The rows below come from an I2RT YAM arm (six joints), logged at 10 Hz.
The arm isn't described. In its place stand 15 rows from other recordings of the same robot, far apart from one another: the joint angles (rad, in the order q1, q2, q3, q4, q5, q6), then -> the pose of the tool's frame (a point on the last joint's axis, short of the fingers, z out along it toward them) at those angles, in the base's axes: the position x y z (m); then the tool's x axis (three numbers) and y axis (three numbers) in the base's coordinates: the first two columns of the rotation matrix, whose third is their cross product.
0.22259, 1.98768, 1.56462, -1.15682, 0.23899, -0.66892 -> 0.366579 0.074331 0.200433 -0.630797 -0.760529 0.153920 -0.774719 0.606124 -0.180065
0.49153, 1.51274, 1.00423, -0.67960, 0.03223, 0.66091 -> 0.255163 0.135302 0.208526 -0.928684 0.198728 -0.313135 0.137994 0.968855 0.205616
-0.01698, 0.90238, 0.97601, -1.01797, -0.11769, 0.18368 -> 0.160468 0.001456 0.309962 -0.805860 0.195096 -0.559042 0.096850 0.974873 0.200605
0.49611, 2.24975, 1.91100, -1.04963, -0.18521, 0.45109 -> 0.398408 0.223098 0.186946 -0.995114 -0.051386 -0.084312 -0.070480 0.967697 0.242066
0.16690, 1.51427, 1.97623, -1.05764, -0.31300, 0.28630 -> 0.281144 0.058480 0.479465 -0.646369 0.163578 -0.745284 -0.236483 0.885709 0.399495
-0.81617, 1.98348, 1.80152, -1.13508, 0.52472, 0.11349 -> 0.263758 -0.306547 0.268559 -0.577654 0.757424 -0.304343 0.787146 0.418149 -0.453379
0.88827, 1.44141, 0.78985, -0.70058, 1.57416, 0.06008 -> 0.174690 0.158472 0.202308 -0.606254 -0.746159 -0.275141 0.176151 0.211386 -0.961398
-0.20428, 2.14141, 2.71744, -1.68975, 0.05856, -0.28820 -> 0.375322 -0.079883 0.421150 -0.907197 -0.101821 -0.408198 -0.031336 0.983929 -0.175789
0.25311, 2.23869, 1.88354, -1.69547, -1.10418, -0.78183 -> 0.372057 0.129076 0.211986 -0.811286 -0.537243 -0.230619 -0.401805 0.225813 0.887446
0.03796, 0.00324, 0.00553, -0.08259, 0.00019, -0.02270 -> 0.110029 0.004172 0.166126 -0.079278 -0.025725 -0.996521 -0.039571 0.998960 -0.022640
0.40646, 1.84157, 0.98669, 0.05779, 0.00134, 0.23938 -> 0.342873 0.147531 0.144011 -0.731846 -0.056877 -0.679093 -0.227465 0.959748 0.164752
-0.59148, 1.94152, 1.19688, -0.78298, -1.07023, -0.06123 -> 0.299983 -0.163874 0.146648 -0.842240 0.530356 -0.096716 0.184974 0.452808 0.872210
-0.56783, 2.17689, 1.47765, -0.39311, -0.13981, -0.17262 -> 0.379364 -0.236116 0.121722 -0.819463 0.320996 -0.474807 0.342806 0.938431 0.042788
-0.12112, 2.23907, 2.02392, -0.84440, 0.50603, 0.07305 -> 0.481530 -0.075992 0.235329 -0.838542 0.166373 -0.518813 0.403372 0.829684 -0.385895
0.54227, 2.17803, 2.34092, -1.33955, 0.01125, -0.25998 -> 0.381153 0.229185 0.328049 -0.632585 -0.681242 -0.368436 -0.698433 0.707365 -0.108752
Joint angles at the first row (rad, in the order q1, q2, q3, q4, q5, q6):
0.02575, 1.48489, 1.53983, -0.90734, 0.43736, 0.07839
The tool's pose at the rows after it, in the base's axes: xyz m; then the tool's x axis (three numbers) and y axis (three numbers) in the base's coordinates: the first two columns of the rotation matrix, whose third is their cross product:
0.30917 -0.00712 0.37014 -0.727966 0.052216 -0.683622 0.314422 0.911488 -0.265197
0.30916 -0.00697 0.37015 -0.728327 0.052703 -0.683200 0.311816 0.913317 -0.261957
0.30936 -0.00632 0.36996 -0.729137 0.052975 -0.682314 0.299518 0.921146 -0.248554
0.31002 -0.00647 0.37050 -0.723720 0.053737 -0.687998 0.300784 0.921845 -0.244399
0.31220 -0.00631 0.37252 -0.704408 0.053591 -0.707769 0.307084 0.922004 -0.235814
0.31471 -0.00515 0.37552 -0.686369 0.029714 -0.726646 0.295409 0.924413 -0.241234
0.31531 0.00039 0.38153 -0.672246 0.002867 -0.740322 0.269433 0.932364 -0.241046
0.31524 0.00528 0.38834 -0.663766 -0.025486 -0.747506 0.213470 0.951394 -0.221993
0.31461 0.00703 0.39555 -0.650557 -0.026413 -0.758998 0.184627 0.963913 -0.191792
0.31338 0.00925 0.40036 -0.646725 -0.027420 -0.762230 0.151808 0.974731 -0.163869
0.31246 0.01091 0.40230 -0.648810 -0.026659 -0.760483 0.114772 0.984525 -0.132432
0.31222 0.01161 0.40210 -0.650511 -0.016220 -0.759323 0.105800 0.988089 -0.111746
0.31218 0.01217 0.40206 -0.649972 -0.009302 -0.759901 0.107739 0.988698 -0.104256
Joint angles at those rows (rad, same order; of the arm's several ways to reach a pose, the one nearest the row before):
0.02575, 1.48488, 1.53982, -0.90391, 0.43736, 0.07839
0.02576, 1.48490, 1.54020, -0.90466, 0.43279, 0.07878
0.02576, 1.48488, 1.54019, -0.90429, 0.41296, 0.07840
0.02498, 1.48490, 1.54020, -0.89626, 0.41065, 0.07839
0.02536, 1.48489, 1.54021, -0.86843, 0.41103, 0.07800
0.02880, 1.48450, 1.54134, -0.83447, 0.41066, 0.05398
0.04557, 1.48373, 1.55737, -0.82456, 0.40340, 0.03642
0.05588, 1.48377, 1.58105, -0.82800, 0.35381, 0.01239
0.05702, 1.48376, 1.60660, -0.83525, 0.31146, 0.01124
0.05970, 1.48373, 1.62638, -0.84972, 0.26913, 0.01164
0.05970, 1.48373, 1.63669, -0.86232, 0.21954, 0.01240
0.05969, 1.48375, 1.63750, -0.86653, 0.19893, 0.02307
0.06123, 1.48375, 1.63750, -0.86692, 0.19665, 0.03109

